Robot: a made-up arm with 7 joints.
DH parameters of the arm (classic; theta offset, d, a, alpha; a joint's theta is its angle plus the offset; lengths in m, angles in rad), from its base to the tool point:
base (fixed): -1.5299 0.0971 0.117 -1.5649
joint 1: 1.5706 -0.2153 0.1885 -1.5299
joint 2: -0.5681 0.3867 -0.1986 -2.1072
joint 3: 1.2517 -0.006 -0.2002 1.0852
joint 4: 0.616 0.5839 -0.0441 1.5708
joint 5: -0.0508 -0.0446 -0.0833 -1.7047
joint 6: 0 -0.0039 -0.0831 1.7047
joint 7: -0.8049 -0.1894 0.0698 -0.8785
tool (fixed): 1.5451 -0.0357 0 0
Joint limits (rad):
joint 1: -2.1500..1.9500
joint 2: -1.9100..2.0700
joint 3: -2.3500..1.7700
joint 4: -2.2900..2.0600
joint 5: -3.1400..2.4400
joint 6: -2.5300..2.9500
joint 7: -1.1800..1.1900
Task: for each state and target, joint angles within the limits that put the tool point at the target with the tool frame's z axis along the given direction. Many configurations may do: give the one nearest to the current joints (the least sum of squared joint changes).
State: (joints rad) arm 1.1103 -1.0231 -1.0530 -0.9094 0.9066 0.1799 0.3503
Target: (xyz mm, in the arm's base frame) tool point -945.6 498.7 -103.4 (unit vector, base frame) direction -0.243 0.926 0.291
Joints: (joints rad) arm 0.6694 -0.8463 -1.4865 -0.5353 0.4338 0.2732 0.6589
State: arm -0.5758 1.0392 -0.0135 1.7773 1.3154 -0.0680 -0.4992
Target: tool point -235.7 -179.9 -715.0 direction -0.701 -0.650 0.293
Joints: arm -0.9990 0.4119 0.3157 2.0056 1.0685 -0.0969 -0.5834
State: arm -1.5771 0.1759 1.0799 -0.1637 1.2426 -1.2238 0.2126
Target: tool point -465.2 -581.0 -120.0 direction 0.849 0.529 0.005
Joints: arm -0.9359 0.6687 1.3312 0.1467 1.3090 -1.4728 -0.8429
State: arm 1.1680 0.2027 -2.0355 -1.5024 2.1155 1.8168 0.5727
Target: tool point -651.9 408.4 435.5 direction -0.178 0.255 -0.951
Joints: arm 0.6537 -0.2017 -1.1716 -2.0854 1.9222 1.7126 0.1924
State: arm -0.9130 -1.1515 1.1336 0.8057 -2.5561 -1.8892 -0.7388
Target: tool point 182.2 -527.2 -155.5 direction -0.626 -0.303 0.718
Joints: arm -1.4973 -0.4119 0.9438 0.8380 -2.6788 -1.9850 -0.6833
